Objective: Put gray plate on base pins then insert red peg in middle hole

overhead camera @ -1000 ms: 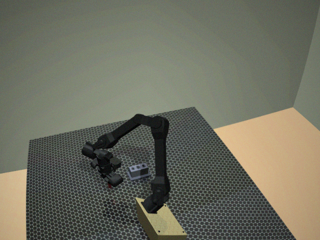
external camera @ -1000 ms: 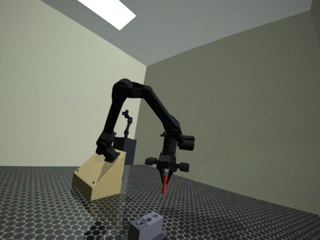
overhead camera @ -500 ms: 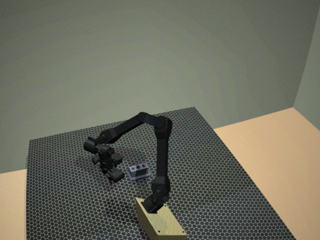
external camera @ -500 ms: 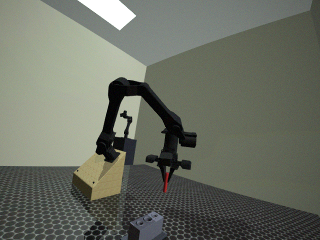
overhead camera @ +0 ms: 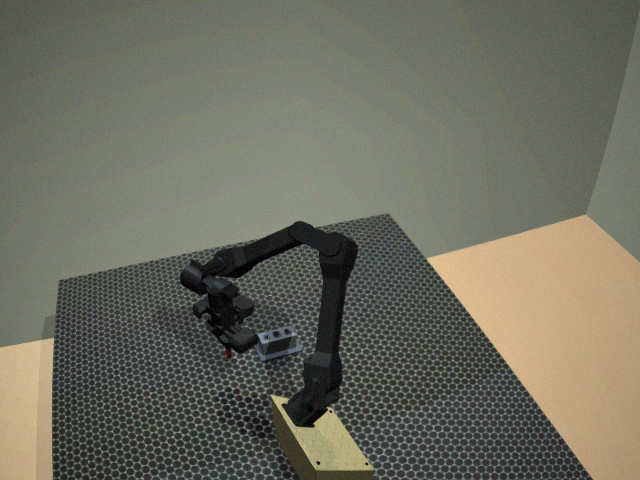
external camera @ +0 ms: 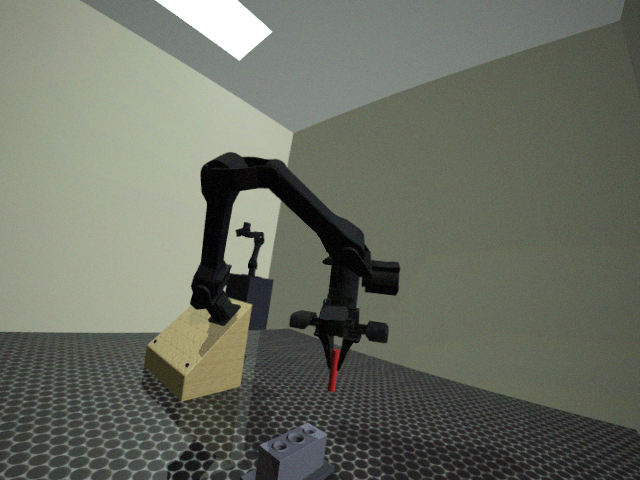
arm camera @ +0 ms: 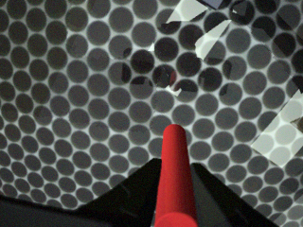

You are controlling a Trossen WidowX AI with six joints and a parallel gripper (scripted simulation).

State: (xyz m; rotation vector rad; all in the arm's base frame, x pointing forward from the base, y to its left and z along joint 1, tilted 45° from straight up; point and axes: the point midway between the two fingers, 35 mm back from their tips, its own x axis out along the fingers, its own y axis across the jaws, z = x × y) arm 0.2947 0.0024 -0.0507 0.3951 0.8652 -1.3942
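My gripper tip is now 30 mm short of the gray plate, 150 mm to the left of it and 70 mm above it. Round my gripper tip: red peg: right at my gripper tip; then gray base: 30 mm ahead, 150 mm to the right, 110 mm below.
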